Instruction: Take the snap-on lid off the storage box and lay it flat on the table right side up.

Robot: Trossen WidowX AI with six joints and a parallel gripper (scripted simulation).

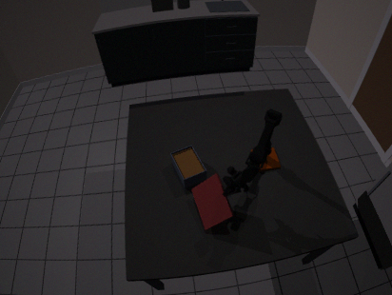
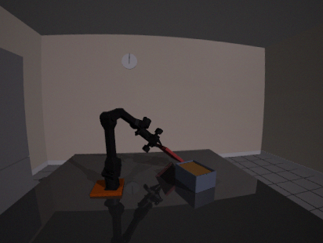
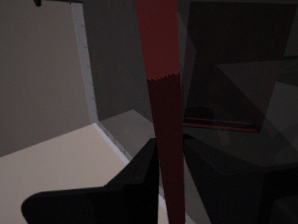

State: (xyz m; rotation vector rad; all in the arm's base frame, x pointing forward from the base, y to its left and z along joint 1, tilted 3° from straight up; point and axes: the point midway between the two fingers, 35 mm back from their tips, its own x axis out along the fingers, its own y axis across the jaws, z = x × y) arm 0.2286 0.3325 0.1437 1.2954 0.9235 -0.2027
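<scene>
Right now my gripper tip is 6 cm short of the lid, 5 cm above it and 2 cm to the right of it. The rest, counted from my gripper tip: grey-blue storage box (24 cm to the right, 20 cm ahead, 10 cm below).
</scene>
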